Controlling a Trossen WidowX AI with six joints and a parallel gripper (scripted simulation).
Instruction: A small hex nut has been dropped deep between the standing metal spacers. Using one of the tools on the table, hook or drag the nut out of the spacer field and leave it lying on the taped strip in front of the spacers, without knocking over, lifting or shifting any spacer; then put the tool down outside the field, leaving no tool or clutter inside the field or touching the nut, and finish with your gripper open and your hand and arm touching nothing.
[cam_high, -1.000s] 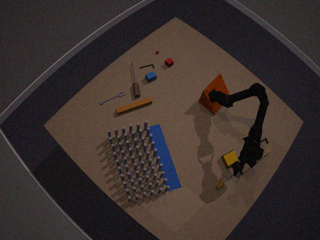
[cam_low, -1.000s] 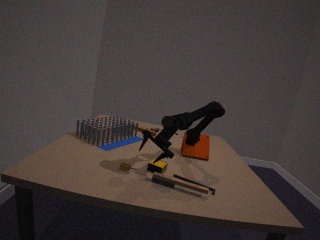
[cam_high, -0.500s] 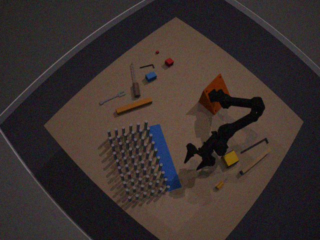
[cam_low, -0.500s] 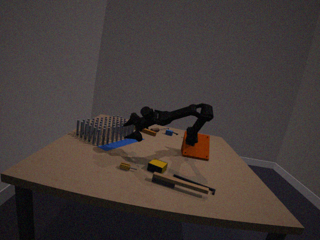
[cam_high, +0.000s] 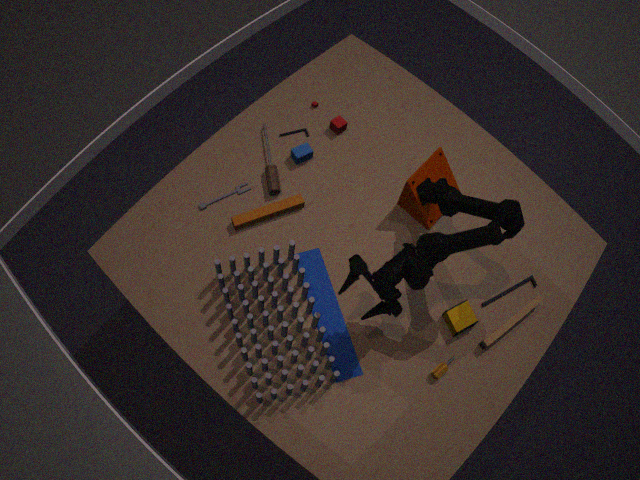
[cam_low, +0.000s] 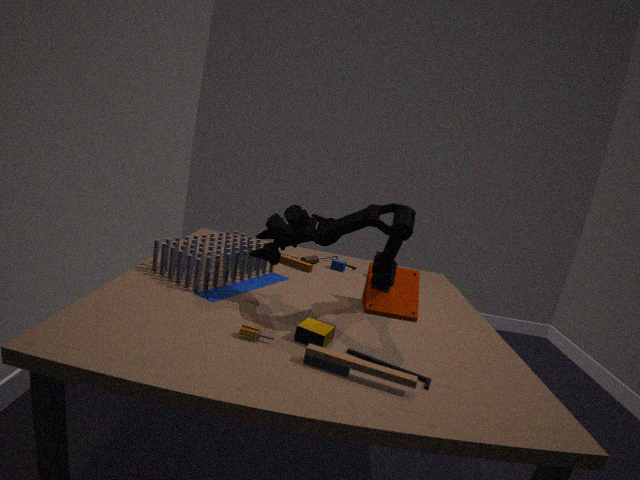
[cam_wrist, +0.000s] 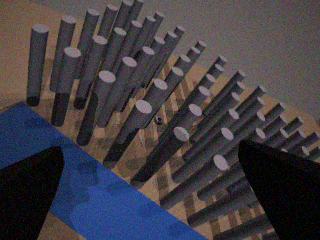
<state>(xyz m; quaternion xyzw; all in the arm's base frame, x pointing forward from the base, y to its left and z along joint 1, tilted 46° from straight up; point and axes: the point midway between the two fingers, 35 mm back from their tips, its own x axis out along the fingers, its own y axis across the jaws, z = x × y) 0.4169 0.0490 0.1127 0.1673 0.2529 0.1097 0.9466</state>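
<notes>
The metal pick tool lies 210 mm behind my gripper tip, 550 mm to the right of it and 140 mm below it. The rest, counted from my gripper tip: yellow screwdriver (110 mm behind, 310 mm to the left, 140 mm below); then yellow block (260 mm behind, 240 mm to the left, 140 mm below); then blue taped strip (10 mm ahead, 50 mm to the right, 160 mm below).
</notes>
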